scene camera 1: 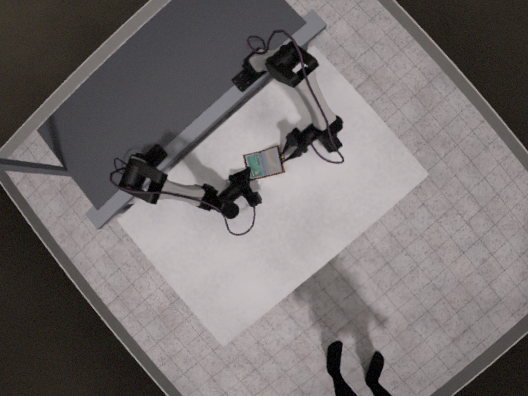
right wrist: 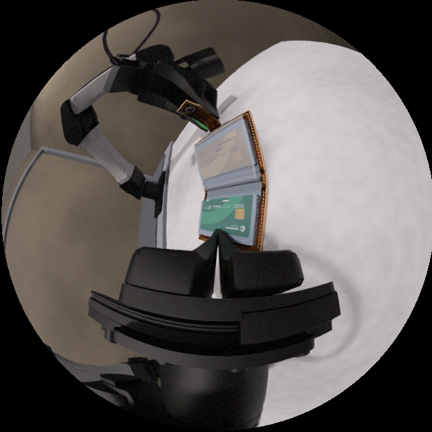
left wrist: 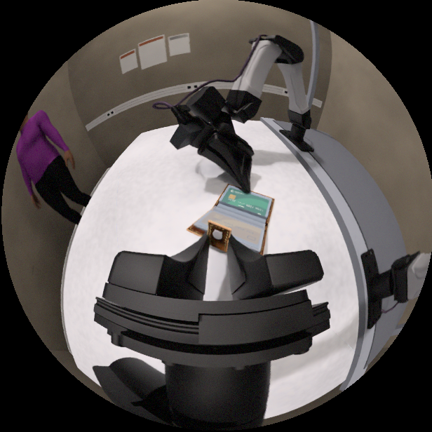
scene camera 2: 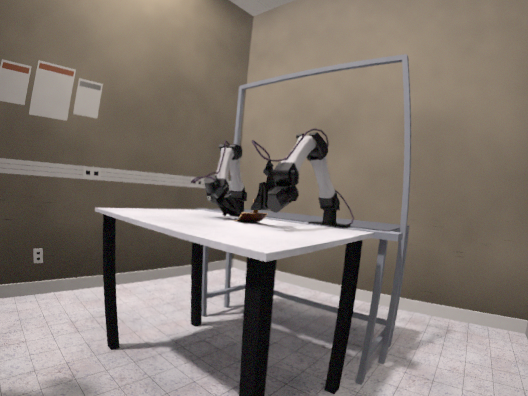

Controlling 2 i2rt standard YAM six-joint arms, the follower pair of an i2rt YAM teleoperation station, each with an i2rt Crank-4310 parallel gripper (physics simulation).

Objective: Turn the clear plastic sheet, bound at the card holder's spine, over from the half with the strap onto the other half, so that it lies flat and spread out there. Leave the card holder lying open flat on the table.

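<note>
The card holder (scene camera 1: 274,176) (scene camera 2: 251,217) (left wrist: 270,216) (right wrist: 265,175) lies open, bent at its spine, the strap half appearing tilted up. The clear sheet (left wrist: 231,226) (right wrist: 225,155) covers the strap half, with a pale card showing through. The other half holds a green card (left wrist: 242,204) (right wrist: 220,217). My left gripper (scene camera 1: 283,158) (scene camera 2: 256,210) (left wrist: 217,231) is shut on the brown strap (left wrist: 219,236) (right wrist: 200,111), which stands up between its fingers. My right gripper (scene camera 1: 249,173) (left wrist: 247,191) (right wrist: 218,230) is shut, tips at the green card half's outer part.
The white table (scene camera 1: 240,280) (scene camera 2: 210,230) carries the holder. The grey mounting beam (scene camera 1: 200,132) runs behind it. In the left wrist view a person in purple (left wrist: 45,142) stands beside the table. The two grippers are close together, at opposite ends of the holder.
</note>
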